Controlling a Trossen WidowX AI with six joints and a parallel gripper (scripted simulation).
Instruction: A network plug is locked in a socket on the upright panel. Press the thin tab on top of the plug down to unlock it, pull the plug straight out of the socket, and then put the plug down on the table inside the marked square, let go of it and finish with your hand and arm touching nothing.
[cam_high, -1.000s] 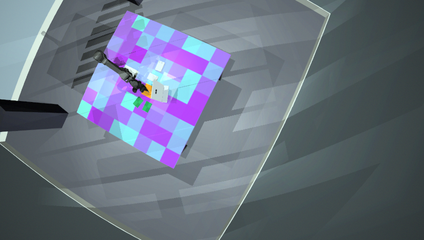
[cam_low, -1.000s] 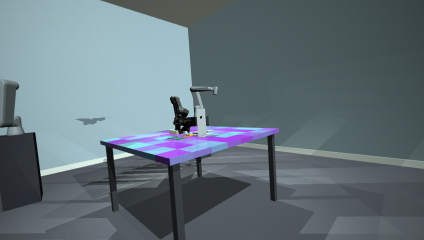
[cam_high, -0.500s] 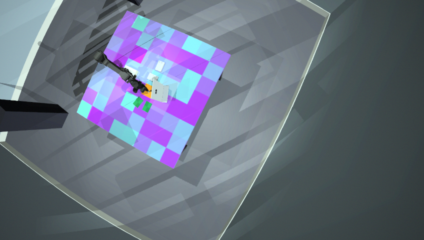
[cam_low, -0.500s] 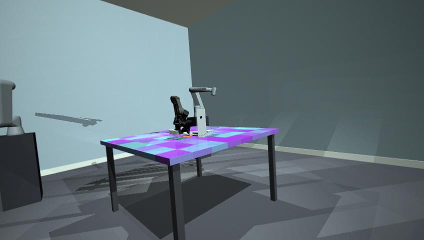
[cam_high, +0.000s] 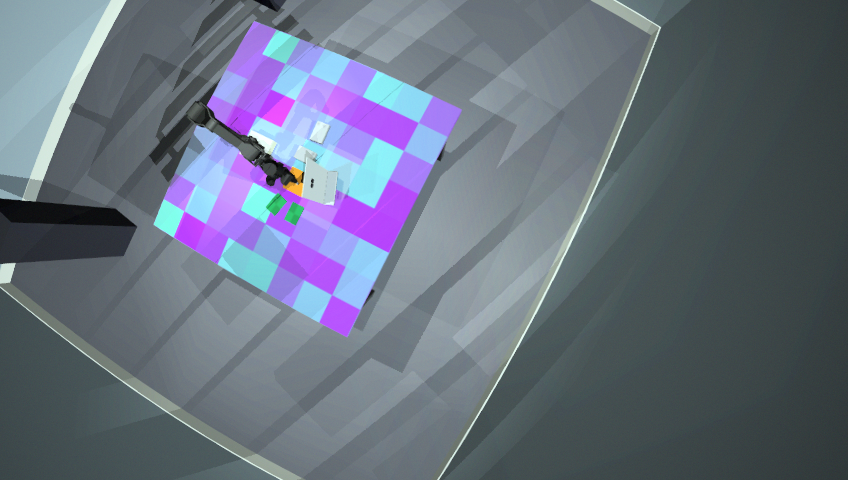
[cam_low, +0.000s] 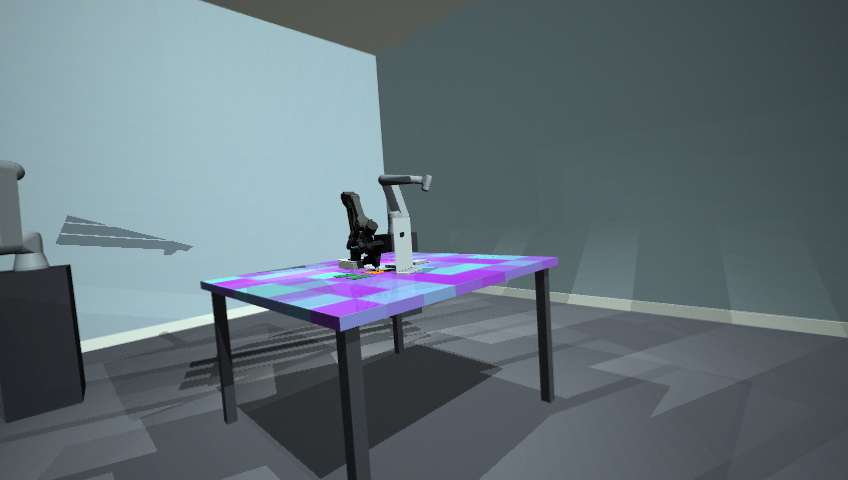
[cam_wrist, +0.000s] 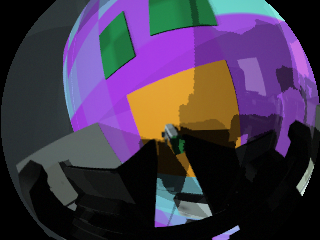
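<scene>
My gripper tip is now right at the network plug. The rest, counted from my gripper tip: grey upright panel: 16 cm ahead, 10 cm above, 5 cm to the left.
</scene>
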